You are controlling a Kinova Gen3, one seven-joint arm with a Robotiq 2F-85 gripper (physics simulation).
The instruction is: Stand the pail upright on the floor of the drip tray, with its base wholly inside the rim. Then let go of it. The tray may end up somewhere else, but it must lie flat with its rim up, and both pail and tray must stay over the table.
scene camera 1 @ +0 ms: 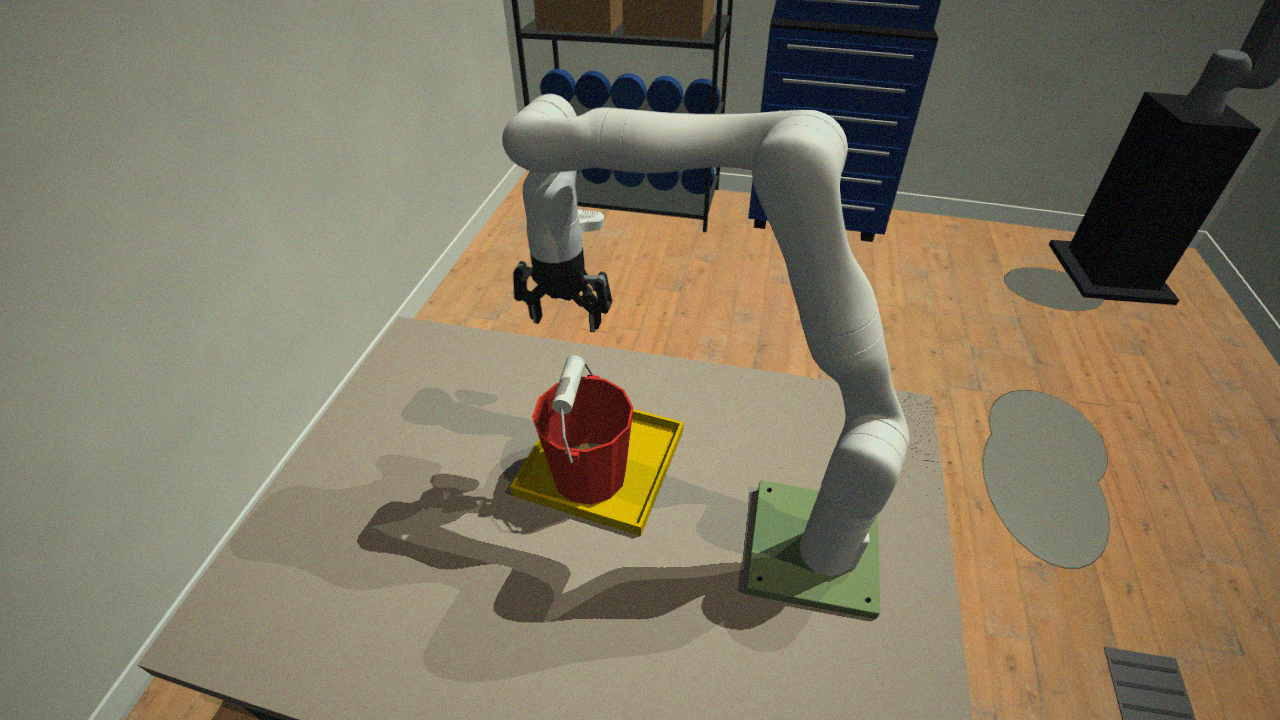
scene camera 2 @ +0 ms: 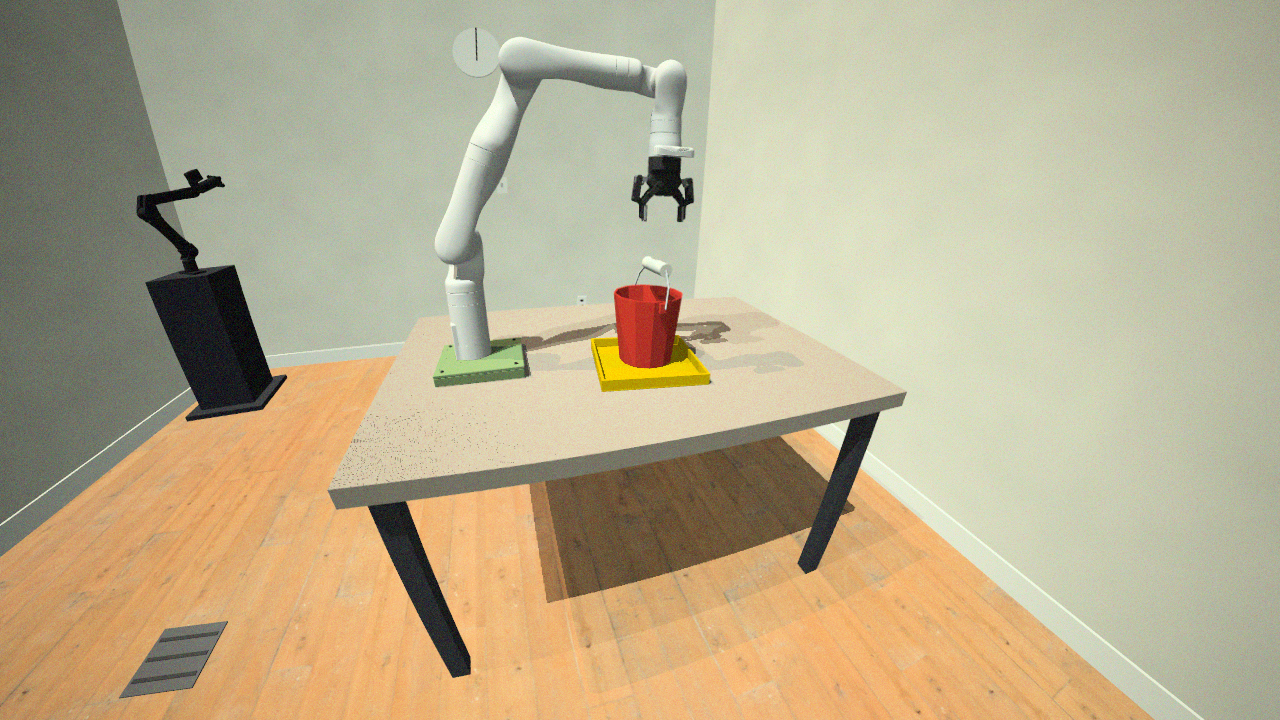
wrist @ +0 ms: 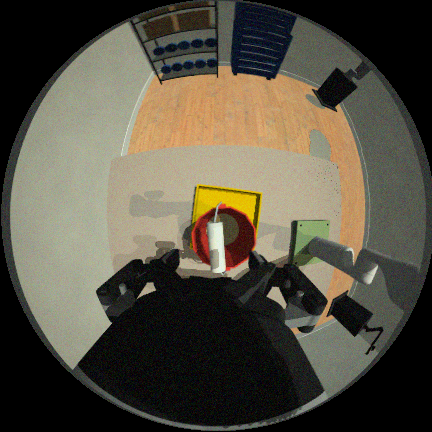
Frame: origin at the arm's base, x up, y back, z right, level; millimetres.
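Seen in the pictures: gripper, fingertip midpoint: (scene camera 1: 566, 324) (scene camera 2: 662, 221) (wrist: 213, 257); arm's base, link origin: (scene camera 1: 826, 550) (scene camera 2: 474, 353) (wrist: 315, 245).
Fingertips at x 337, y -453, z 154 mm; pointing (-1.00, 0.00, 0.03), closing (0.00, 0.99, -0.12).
Pixels of each thing's middle, then the offset from my fingertips to it. Level surfaces: height alone.
- yellow drip tray, body centre: (scene camera 1: 600, 457) (scene camera 2: 645, 359) (wrist: 225, 220) dz +14, dx -348, dy +34 mm
- white grip, body centre: (scene camera 1: 569, 383) (wrist: 215, 246) (scene camera 2: 656, 266) dz -19, dx -113, dy -1 mm
- table, surface height: dx -362 mm
A red pail (scene camera 1: 586, 470) (scene camera 2: 645, 331) (wrist: 245, 240) stands upright on the floor of the yellow drip tray (scene camera 1: 657, 488) (scene camera 2: 657, 385) (wrist: 232, 197), with its base inside the rim. The tray lies flat on the table with its rim up. The pail's wire handle is raised, with a white grip (scene camera 1: 568, 385) (scene camera 2: 656, 265) (wrist: 216, 247) above the pail's mouth. My gripper (scene camera 1: 564, 322) (scene camera 2: 662, 217) (wrist: 213, 257) is open and empty, well above the grip and apart from it. In the wrist view the pail hides part of the tray.
The table (scene camera 1: 358, 644) (scene camera 2: 537, 429) bears the arm's green base plate (scene camera 1: 778, 528) (scene camera 2: 483, 365) (wrist: 311, 230), to the right of the tray in scene camera 1. A wall runs along the table's left side there. A shelf rack (scene camera 1: 617, 38) and a blue drawer cabinet (scene camera 1: 841, 98) stand beyond the table.
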